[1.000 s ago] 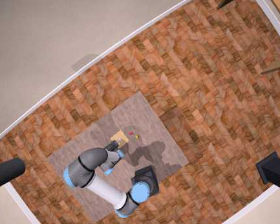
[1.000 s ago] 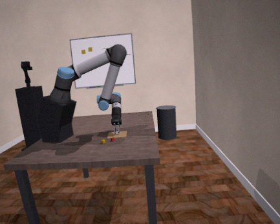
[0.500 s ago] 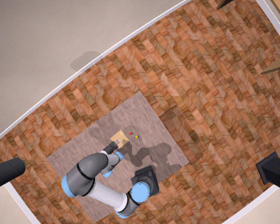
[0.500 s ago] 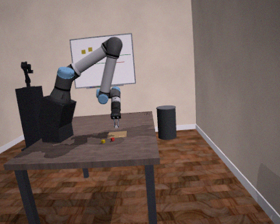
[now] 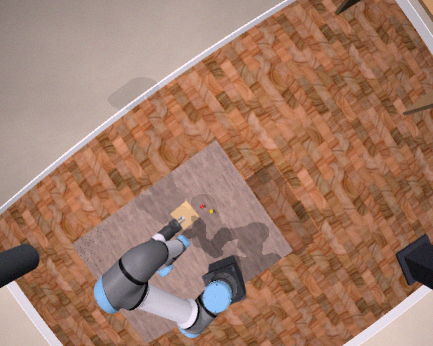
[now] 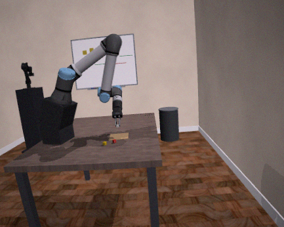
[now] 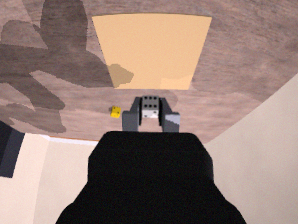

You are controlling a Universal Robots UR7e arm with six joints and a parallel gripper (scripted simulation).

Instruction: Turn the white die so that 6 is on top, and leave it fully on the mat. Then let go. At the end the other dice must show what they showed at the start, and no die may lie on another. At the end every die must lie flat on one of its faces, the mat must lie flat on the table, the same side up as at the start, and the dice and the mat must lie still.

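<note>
The white die is 1 cm to the right of my hand and 1 cm below it. The rest, counted from my hand: yellow die 18 cm to the right, 9 cm below, 6 cm behind; then red die 14 cm to the right, 9 cm below; then tan mat 9 cm below, 1 cm to the right.
</note>
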